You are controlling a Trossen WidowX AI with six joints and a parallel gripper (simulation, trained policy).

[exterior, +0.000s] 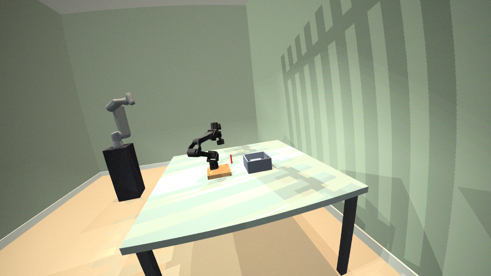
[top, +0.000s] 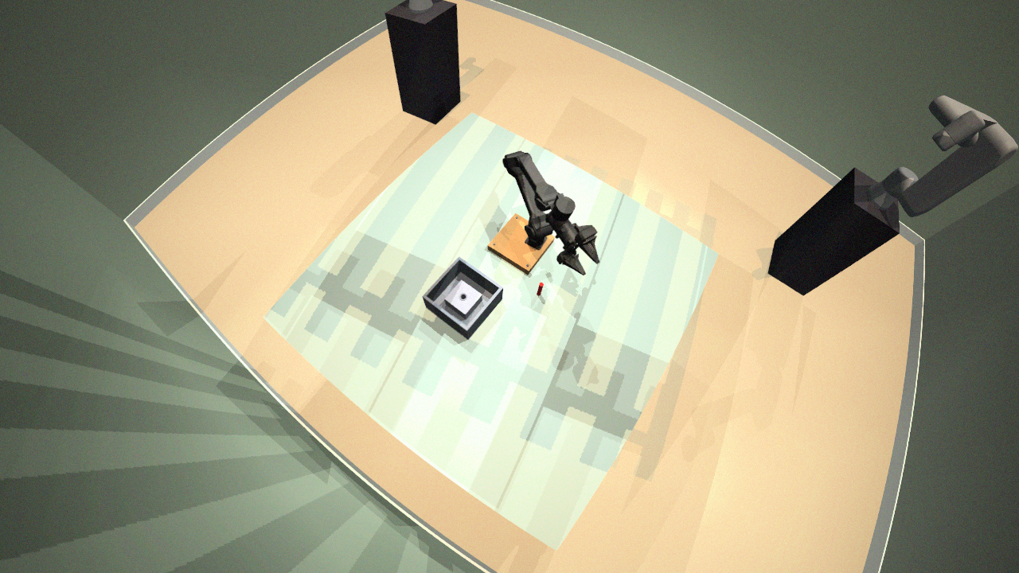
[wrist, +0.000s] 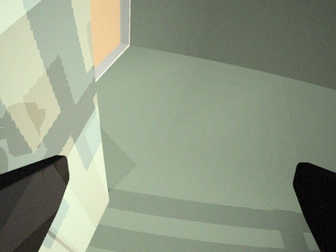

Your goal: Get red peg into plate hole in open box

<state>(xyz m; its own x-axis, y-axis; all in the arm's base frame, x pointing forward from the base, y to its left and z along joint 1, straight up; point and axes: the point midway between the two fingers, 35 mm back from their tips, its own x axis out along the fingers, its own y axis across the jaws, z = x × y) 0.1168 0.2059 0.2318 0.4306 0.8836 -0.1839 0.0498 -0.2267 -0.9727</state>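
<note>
My gripper tip is 4 cm short of the red peg, 13 cm to the left of it and 22 cm above it. The rest, counted from my gripper tip: grey box 21 cm ahead, 33 cm to the right, 23 cm below.
</note>
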